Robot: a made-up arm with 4 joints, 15 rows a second.
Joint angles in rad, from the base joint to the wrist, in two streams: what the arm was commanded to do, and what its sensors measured. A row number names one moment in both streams.
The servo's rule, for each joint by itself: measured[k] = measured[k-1] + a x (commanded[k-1-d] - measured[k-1]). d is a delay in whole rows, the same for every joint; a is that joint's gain. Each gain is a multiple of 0.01, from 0.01 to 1. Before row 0 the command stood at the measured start. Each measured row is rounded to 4 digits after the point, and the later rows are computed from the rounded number. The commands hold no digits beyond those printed.
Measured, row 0:
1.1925, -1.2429, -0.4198, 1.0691
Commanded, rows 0 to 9:
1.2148, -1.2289, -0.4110, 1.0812
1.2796, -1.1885, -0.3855, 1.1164
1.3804, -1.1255, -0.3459, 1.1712
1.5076, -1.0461, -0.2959, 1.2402
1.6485, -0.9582, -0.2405, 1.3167
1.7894, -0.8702, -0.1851, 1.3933
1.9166, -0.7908, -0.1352, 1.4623
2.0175, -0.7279, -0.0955, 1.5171
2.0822, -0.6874, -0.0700, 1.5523
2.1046, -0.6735, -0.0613, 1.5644
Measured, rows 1 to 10:
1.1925, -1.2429, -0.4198, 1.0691
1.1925, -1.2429, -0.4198, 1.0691
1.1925, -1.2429, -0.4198, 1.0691
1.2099, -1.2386, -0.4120, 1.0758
1.2643, -1.2231, -0.3884, 1.0981
1.3549, -1.1928, -0.3506, 1.1383
1.4740, -1.1473, -0.3019, 1.1943
1.6101, -1.0887, -0.2473, 1.2616
1.7500, -1.0210, -0.1919, 1.3340
1.8799, -0.9496, -0.1414, 1.4046
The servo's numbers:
d 3
a 0.78 0.31 0.89 0.55

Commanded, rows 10 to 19:
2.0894, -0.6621, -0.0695, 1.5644
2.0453, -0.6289, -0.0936, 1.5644
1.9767, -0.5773, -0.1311, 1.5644
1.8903, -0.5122, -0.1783, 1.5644
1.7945, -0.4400, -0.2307, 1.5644
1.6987, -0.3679, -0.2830, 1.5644
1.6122, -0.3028, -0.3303, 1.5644
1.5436, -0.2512, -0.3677, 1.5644
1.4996, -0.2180, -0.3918, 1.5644
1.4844, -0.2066, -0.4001, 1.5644
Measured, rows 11 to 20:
1.9872, -0.8809, -0.1005, 1.4665
2.0613, -0.8209, -0.0734, 1.5137
2.0951, -0.7752, -0.0626, 1.5416
2.0907, -0.7401, -0.0687, 1.5541
2.0553, -0.7056, -0.0909, 1.5598
1.9940, -0.6658, -0.1267, 1.5623
1.9131, -0.6182, -0.1726, 1.5635
1.8206, -0.5630, -0.2243, 1.5640
1.7255, -0.5025, -0.2765, 1.5642
1.6371, -0.4406, -0.3244, 1.5643

